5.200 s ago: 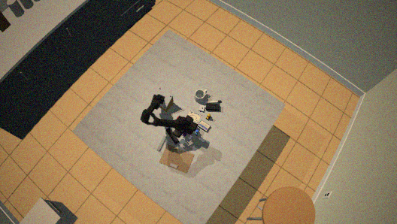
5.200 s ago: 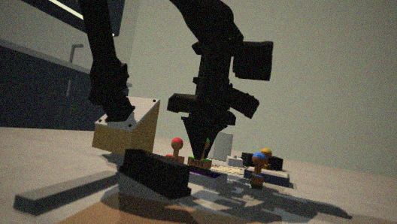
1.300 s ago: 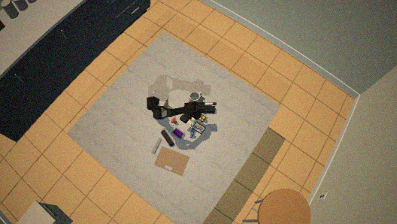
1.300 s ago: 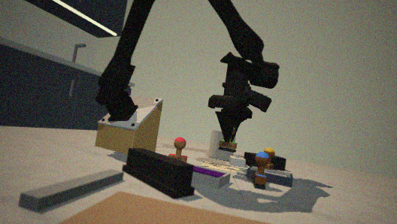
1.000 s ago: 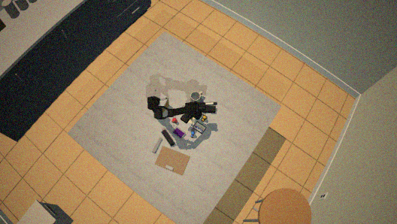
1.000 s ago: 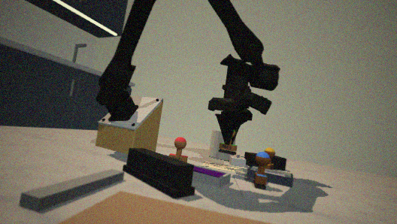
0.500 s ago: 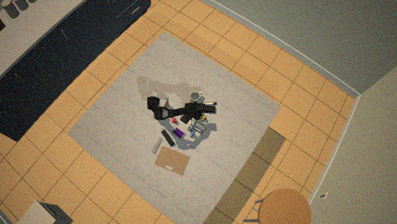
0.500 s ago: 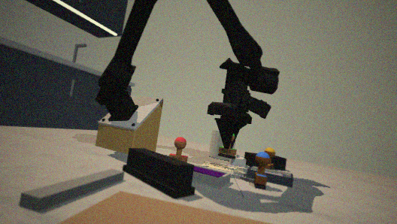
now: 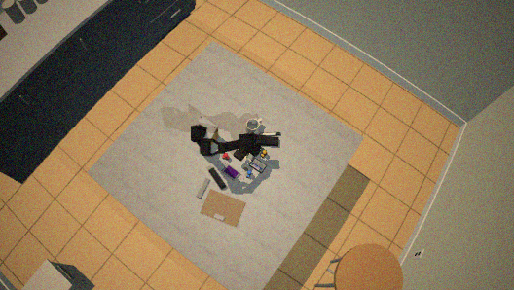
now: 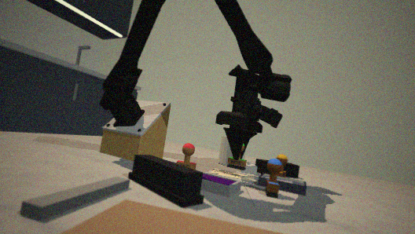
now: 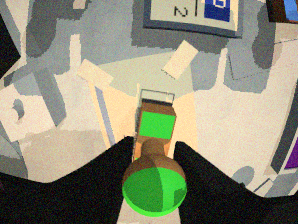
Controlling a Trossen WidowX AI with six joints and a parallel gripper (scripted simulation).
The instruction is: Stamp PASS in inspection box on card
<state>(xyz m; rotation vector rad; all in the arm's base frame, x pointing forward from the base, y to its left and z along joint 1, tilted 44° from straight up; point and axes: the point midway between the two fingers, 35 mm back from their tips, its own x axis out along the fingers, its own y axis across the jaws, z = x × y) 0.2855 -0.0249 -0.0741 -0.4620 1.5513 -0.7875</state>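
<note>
My gripper tip is now 40 mm above the cream card and 10 mm past it. The rest, counted from my gripper tip: red stamp: 100 mm behind, 80 mm to the right, 20 mm below; then green-knobbed stamp: right at my gripper tip; then yellow stamp: 100 mm ahead, 50 mm to the left, 20 mm below.
</note>
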